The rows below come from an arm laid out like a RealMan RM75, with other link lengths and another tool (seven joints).
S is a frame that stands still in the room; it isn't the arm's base.
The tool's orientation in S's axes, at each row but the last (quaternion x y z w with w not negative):
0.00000 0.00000 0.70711 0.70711
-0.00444 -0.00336 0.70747 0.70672
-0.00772 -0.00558 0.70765 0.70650
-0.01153 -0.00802 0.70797 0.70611
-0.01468 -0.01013 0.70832 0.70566
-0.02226 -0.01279 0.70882 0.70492
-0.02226 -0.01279 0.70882 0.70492
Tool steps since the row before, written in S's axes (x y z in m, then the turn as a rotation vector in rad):
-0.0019 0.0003 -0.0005 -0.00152 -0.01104 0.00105
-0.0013 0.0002 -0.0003 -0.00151 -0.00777 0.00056
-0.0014 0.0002 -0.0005 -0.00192 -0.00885 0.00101
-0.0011 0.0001 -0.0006 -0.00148 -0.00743 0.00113
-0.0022 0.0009 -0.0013 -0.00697 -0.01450 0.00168
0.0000 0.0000 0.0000 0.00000 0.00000 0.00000
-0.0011 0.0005 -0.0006 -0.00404 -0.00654 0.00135
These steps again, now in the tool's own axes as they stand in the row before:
0.0003 0.0019 -0.0005 -0.01104 0.00152 0.00105
0.0002 0.0013 -0.0003 -0.00777 0.00151 0.00056
0.0002 0.0014 -0.0005 -0.00885 0.00192 0.00102
0.0001 0.0011 -0.0006 -0.00743 0.00147 0.00113
0.0009 0.0022 -0.0012 -0.01449 0.00696 0.00183
0.0000 0.0000 0.0000 0.00000 0.00000 0.00000
0.0005 0.0011 -0.0005 -0.00654 0.00401 0.00146

